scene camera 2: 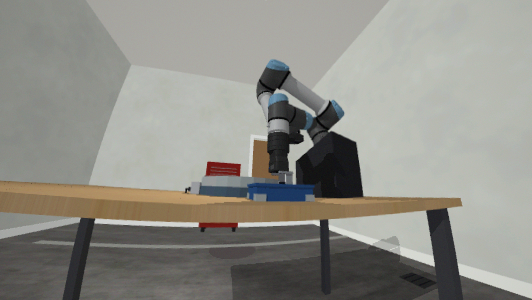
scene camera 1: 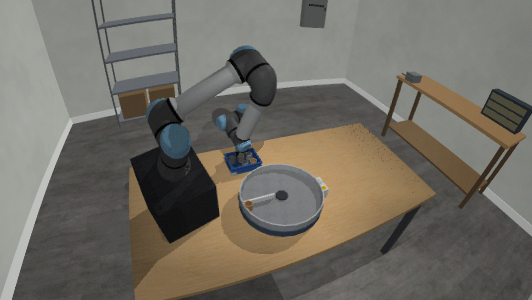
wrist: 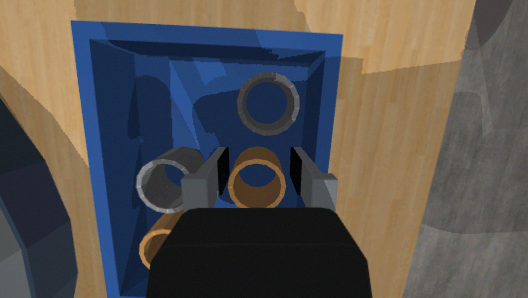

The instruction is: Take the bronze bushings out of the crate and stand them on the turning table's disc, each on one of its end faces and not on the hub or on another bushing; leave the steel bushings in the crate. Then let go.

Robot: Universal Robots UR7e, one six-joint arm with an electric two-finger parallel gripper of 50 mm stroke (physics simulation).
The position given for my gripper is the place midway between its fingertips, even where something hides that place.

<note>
I see my gripper (scene camera 2: pixel 285 192) and a blue crate (wrist: pixel 145 89).
My gripper shows as well in the wrist view (wrist: pixel 259 161).
</note>
